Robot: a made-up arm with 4 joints.
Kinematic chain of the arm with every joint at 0, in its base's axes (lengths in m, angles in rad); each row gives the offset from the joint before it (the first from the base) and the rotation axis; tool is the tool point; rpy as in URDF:
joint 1: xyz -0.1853 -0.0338 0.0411 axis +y
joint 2: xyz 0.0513 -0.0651 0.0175 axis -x
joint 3: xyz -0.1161 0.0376 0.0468 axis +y
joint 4: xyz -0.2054 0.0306 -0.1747 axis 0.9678 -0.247 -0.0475
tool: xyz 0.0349 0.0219 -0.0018 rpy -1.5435 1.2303 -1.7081
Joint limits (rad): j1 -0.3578..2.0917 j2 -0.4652..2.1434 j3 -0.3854..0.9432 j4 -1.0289..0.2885
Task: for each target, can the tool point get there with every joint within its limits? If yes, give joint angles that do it. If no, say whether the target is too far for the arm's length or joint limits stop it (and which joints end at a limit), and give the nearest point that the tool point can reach.
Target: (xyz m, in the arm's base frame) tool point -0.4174 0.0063 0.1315
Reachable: yes | joints 0.8827 -0.1069 -0.0971 -0.1495
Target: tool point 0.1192 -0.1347 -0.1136
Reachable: no: joint limits stop it (at a limit: joint 1, joint 2, joint 3, joint 4) | nearest point -0.0533 -0.3133 0.1399 | short by 0.355 m
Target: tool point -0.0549 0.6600 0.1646
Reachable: no: too far | nearest point -0.2026 0.0647 0.2294 | short by 0.617 m
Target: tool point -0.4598 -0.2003 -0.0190
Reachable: yes | joints -0.0536 1.8719 0.2748 -0.0506
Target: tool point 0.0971 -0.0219 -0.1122
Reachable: no: joint limits stop it (at a limit: joint 1, joint 2, joint 3, joint 4) | nearest point 0.0809 -0.0580 0.2352 | short by 0.350 m
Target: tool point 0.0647 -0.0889 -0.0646
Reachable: no: joint limits stop it (at a limit: joint 1, joint 2, joint 3, joint 4) | nearest point 0.0809 -0.0580 0.2352 | short by 0.302 m
